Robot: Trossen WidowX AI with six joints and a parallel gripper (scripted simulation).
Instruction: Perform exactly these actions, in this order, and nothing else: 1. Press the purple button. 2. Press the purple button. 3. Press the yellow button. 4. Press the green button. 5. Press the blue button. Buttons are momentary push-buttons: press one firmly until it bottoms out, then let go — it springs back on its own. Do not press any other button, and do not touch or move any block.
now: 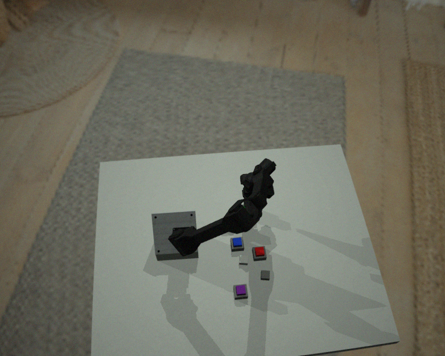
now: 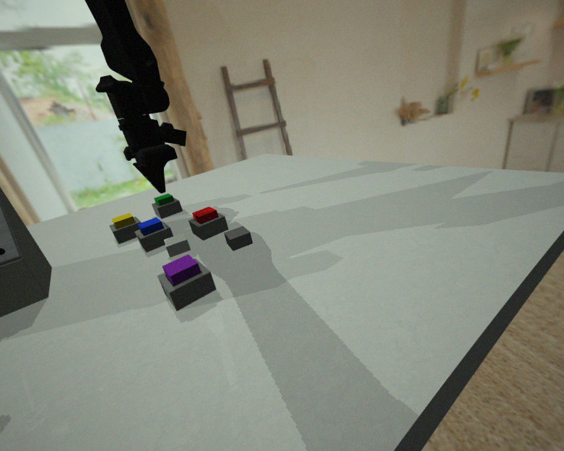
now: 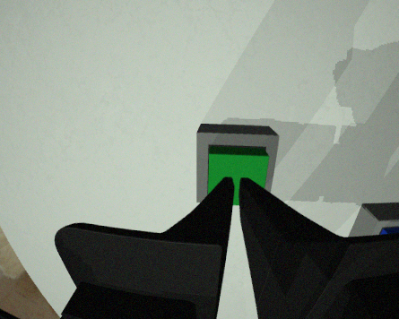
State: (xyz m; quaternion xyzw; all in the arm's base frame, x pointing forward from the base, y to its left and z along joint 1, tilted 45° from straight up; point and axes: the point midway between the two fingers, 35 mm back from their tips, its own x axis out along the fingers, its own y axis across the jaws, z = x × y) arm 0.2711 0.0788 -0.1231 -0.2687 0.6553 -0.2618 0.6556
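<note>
The blue button is 60 mm behind my gripper tip, 150 mm to the right of it and 20 mm below it. Round my gripper tip: yellow button 90 mm behind, 60 mm to the right, 20 mm below; green button 20 mm below; red button 20 mm ahead, 190 mm to the right, 20 mm below.
</note>
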